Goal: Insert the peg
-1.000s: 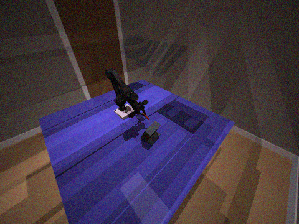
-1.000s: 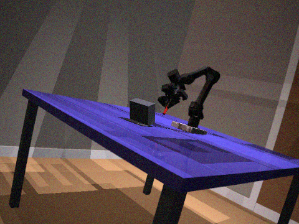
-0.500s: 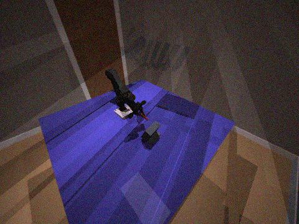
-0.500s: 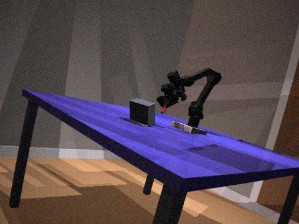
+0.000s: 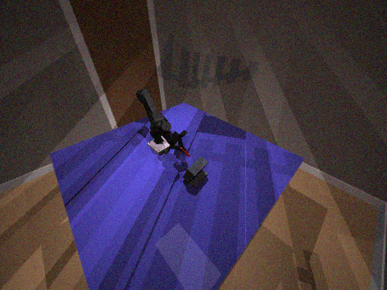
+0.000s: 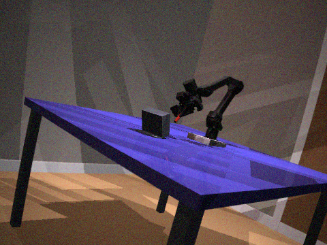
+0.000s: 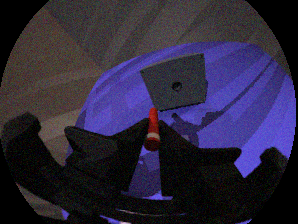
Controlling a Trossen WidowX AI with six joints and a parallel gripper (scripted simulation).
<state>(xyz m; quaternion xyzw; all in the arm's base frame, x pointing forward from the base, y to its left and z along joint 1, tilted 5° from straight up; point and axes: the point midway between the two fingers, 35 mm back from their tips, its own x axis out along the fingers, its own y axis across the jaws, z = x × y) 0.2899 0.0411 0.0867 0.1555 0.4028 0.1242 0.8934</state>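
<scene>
Right now my gripper tip is 120 mm short of the dark sloped panel, 10 mm to the left of it and 50 mm above it. From my gripper tip the other things lie so: red peg: 10 mm behind, 10 mm to the right, 10 mm above.
</scene>
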